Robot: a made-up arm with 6 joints.
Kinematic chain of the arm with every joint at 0, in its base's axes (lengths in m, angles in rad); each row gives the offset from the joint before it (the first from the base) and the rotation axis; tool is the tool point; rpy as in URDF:
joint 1: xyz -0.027 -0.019 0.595 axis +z
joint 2: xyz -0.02 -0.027 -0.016 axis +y
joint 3: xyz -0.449 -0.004 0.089 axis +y
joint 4: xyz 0.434 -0.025 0.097 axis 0.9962 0 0.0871
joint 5: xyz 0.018 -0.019 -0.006 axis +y
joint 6: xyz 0.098 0.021 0.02 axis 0.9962 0 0.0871
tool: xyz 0.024 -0.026 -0.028 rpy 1.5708 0 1.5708
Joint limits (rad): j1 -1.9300..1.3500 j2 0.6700..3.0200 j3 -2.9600..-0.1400 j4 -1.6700..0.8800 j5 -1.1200..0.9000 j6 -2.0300..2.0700
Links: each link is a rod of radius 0.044 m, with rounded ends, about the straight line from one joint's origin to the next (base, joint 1, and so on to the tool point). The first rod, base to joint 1, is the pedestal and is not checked.
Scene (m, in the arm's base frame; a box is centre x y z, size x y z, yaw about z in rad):
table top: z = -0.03
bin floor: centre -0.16 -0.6 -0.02 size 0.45 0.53 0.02 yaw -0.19
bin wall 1: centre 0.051 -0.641 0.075 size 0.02 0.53 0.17 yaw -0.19
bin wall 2: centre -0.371 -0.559 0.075 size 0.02 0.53 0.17 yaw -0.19
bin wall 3: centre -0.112 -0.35 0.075 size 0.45 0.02 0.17 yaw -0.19
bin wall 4: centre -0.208 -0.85 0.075 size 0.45 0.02 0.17 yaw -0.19
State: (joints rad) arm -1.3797 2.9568 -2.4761 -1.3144 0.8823 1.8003
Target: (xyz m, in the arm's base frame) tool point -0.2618 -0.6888 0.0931
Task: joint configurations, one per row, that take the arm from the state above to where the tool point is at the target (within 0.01 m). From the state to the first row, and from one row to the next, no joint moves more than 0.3 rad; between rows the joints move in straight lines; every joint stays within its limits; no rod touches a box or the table.
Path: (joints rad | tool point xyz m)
1: -1.4620 2.8658 -2.2432 -1.2732 0.8867 1.7802 | -0.0765 -0.9167 0.3396
2: -1.5443 2.7749 -2.0103 -1.2321 0.8912 1.7601 | -0.1496 -0.8578 0.3177
3: -1.6266 2.6839 -1.7774 -1.1909 0.8956 1.7400 | -0.2124 -0.7809 0.3030
4: -1.7089 2.5930 -1.5445 -1.1497 0.9000 1.7198 | -0.2618 -0.6888 0.2960
5: -1.7058 2.7987 -1.7127 -1.1856 0.9000 1.7367 | -0.2632 -0.6983 0.1957
6: -1.7026 3.0044 -1.8810 -1.2214 0.9000 1.7536 | -0.2618 -0.6888 0.0931

